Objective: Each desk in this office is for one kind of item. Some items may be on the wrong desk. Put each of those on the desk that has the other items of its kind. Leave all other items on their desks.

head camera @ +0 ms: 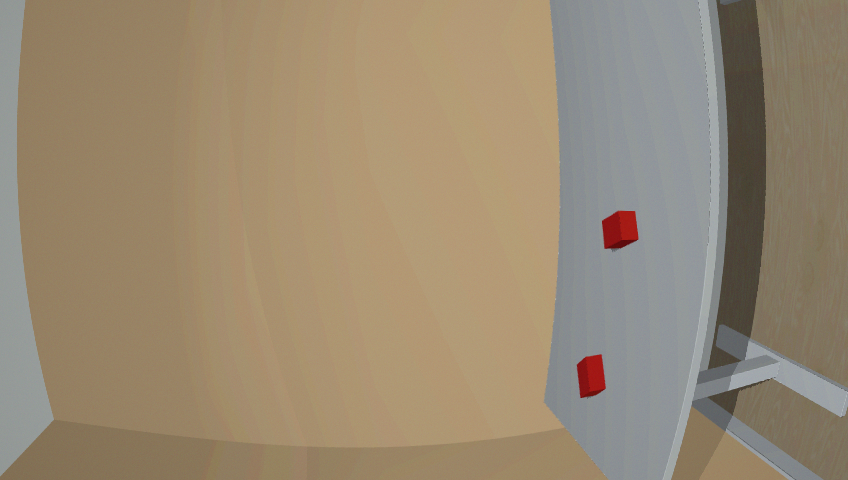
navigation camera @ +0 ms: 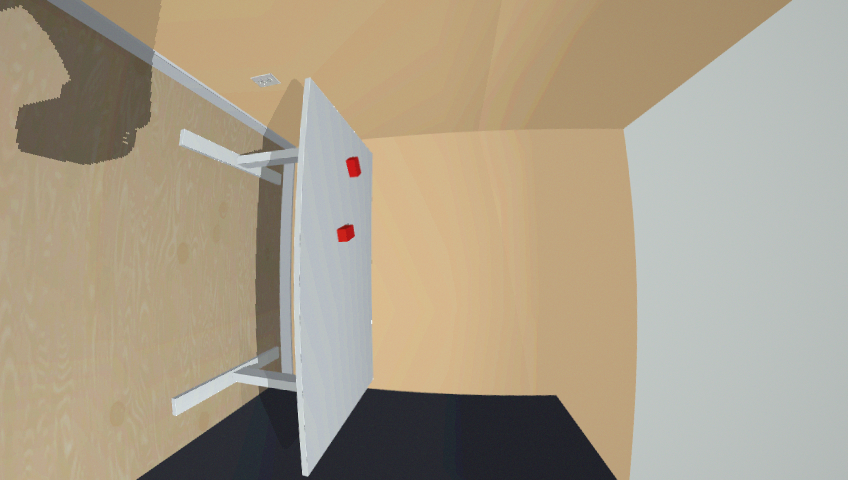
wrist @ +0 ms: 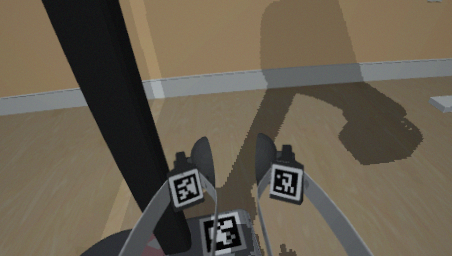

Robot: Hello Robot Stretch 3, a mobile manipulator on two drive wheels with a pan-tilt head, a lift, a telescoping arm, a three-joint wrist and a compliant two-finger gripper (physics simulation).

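Frame: origin at the robot's base, x left, y down, z back, level; millimetres.
Seen in the pictures: gripper, fingertip midpoint: [wrist: 233, 153].
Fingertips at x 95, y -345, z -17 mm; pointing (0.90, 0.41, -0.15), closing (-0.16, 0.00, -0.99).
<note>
A point is followed by its place in that frame.
A white desk [head camera: 642, 107] @[z -1028, x -229, y -720 mm] [navigation camera: 333, 309] @[z -1010, x -317, y -720 mm] stands against an orange wall. Two red blocks lie on it, apart from each other. One red block [head camera: 620, 229] @[z -1092, x 18, y -765 mm] [navigation camera: 345, 233] @[z -1091, x 20, y -761 mm] is nearer the desk's middle. The other red block [head camera: 590, 376] @[z -1227, x 358, y -758 mm] [navigation camera: 353, 167] @[z -1227, x 357, y -753 mm] is nearer one end of the desk. My gripper [wrist: 233, 153] @[z -17, x 95, y -345 mm] is open and empty in the wrist view, with a gap between its two fingertips. It is over the wooden floor, away from the desk top. No block shows in the wrist view.
A dark panel [navigation camera: 452, 434] @[z -1086, x -997, y -1247 mm] stands beside one end of the desk. Desk legs with feet [navigation camera: 205, 392] @[z -882, x -753, y -25 mm] [head camera: 737, 377] @[z -1207, x 450, y -235 mm] reach out over the floor. A wall with a white baseboard [wrist: 215, 84] @[z -88, x 870, y -42 mm] is ahead in the wrist view. A wall socket [navigation camera: 265, 80] @[z -1011, x 760, y -400 mm] is near the desk.
</note>
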